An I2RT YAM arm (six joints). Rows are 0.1 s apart.
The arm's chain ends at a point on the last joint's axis. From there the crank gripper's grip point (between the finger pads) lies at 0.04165 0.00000 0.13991 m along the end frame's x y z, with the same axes.
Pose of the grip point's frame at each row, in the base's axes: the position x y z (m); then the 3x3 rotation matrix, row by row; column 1 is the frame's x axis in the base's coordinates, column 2 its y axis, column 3 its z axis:
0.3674 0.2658 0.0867; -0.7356 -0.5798 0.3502; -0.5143 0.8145 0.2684; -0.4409 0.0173 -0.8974
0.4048 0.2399 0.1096; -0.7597 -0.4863 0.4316; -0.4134 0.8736 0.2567; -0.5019 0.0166 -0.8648
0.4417 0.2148 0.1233; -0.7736 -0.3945 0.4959; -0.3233 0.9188 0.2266; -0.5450 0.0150 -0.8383
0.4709 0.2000 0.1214; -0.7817 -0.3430 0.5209; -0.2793 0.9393 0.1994; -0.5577 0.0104 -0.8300
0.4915 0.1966 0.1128; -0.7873 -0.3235 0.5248; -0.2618 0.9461 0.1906; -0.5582 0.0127 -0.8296
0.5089 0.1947 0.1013; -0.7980 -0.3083 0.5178; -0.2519 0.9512 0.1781; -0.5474 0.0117 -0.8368
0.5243 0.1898 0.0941; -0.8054 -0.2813 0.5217; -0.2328 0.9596 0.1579; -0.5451 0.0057 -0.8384
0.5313 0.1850 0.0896; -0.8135 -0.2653 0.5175; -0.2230 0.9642 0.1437; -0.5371 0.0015 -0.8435
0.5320 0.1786 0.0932; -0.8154 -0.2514 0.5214; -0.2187 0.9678 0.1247; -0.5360 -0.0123 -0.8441
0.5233 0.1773 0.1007; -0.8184 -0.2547 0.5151; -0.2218 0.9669 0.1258; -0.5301 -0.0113 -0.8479
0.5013 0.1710 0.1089; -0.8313 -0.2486 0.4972; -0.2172 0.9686 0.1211; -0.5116 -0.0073 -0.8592
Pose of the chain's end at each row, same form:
0.3490 0.2497 0.2306; -0.7356 -0.5798 0.3502; -0.5143 0.8145 0.2684; -0.4409 0.0173 -0.8974
0.3761 0.2212 0.2515; -0.7597 -0.4863 0.4316; -0.4134 0.8736 0.2567; -0.5019 0.0166 -0.8648
0.4045 0.1966 0.2633; -0.7736 -0.3945 0.4959; -0.3233 0.9188 0.2266; -0.5450 0.0150 -0.8383
0.4306 0.1837 0.2608; -0.7817 -0.3430 0.5209; -0.2793 0.9393 0.1994; -0.5577 0.0104 -0.8300
0.4509 0.1808 0.2521; -0.7873 -0.3235 0.5248; -0.2618 0.9461 0.1906; -0.5582 0.0127 -0.8296
0.4697 0.1803 0.2412; -0.7980 -0.3083 0.5178; -0.2519 0.9512 0.1781; -0.5474 0.0117 -0.8368
0.4849 0.1774 0.2341; -0.8054 -0.2813 0.5217; -0.2328 0.9596 0.1579; -0.5451 0.0057 -0.8384
0.4928 0.1742 0.2300; -0.8135 -0.2653 0.5175; -0.2230 0.9642 0.1437; -0.5371 0.0015 -0.8435
0.4930 0.1703 0.2336; -0.8154 -0.2514 0.5214; -0.2187 0.9678 0.1247; -0.5360 -0.0123 -0.8441
0.4853 0.1689 0.2414; -0.8184 -0.2547 0.5151; -0.2218 0.9669 0.1258; -0.5301 -0.0113 -0.8479
0.4664 0.1631 0.2504; -0.8313 -0.2486 0.4972; -0.2172 0.9686 0.1211; -0.5116 -0.0073 -0.8592

